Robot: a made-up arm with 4 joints. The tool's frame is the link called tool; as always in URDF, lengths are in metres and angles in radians. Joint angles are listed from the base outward.
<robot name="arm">
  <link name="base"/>
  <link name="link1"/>
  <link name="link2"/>
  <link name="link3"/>
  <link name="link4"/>
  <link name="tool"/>
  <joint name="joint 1" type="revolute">
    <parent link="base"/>
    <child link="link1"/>
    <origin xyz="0 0 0.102" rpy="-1.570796 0 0"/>
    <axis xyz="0 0 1"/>
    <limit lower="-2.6" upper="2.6"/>
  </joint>
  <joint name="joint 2" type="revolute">
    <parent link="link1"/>
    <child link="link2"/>
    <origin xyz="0.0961 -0.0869 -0.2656" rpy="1.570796 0 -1.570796"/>
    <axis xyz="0 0 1"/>
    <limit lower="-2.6" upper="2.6"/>
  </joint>
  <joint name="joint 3" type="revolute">
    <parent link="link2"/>
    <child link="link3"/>
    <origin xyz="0.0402 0.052 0.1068" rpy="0 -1.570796 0"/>
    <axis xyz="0 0 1"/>
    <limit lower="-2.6" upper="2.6"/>
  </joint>
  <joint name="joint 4" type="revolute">
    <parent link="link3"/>
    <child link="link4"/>
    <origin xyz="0.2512 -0.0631 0.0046" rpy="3.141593 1.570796 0"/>
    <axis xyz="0 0 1"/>
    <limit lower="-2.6" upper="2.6"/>
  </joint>
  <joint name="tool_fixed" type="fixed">
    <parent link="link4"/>
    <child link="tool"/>
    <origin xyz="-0.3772 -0.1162 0.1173" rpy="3.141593 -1.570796 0"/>
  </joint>
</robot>
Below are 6 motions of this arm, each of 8 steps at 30 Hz.
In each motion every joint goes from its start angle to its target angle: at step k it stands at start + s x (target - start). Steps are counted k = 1, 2, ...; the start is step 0. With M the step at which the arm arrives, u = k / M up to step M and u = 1 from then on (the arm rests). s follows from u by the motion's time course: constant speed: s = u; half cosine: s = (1 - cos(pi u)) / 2; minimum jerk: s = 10 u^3 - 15 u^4 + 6 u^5.
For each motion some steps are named. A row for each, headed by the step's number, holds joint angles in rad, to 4 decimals.
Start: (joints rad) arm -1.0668 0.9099 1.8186 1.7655
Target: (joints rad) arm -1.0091 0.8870 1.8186 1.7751
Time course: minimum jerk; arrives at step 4
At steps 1, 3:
1: -1.0608 0.9075 1.8186 1.7665
3: -1.0151 0.8894 1.8186 1.7741

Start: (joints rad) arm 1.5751 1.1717 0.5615 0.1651
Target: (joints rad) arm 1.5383 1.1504 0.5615 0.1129
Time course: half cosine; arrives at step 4
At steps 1, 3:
1: 1.5697 1.1686 0.5615 0.1575
3: 1.5437 1.1535 0.5615 0.1205

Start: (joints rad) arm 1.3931 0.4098 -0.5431 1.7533
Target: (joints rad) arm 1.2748 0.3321 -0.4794 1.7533
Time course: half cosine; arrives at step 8
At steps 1, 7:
1: 1.3886 0.4068 -0.5407 1.7533
7: 1.2793 0.3351 -0.4818 1.7533

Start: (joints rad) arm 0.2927 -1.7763 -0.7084 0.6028
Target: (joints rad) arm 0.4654 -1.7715 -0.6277 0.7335
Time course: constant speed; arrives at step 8
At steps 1, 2, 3, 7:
1: 0.3143 -1.7757 -0.6983 0.6191
2: 0.3359 -1.7751 -0.6882 0.6355
3: 0.3575 -1.7745 -0.6781 0.6518
7: 0.4438 -1.7721 -0.6378 0.7172

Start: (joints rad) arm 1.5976 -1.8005 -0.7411 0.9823
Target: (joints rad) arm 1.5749 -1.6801 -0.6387 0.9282
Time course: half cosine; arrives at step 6
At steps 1, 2, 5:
1: 1.5961 -1.7924 -0.7342 0.9787
2: 1.5919 -1.7704 -0.7155 0.9688
5: 1.5764 -1.6882 -0.6456 0.9318

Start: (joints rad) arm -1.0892 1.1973 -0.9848 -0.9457
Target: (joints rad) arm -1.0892 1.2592 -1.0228 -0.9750
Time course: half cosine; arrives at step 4
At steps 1, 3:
1: -1.0892 1.2064 -0.9904 -0.9500
3: -1.0892 1.2501 -1.0172 -0.9707

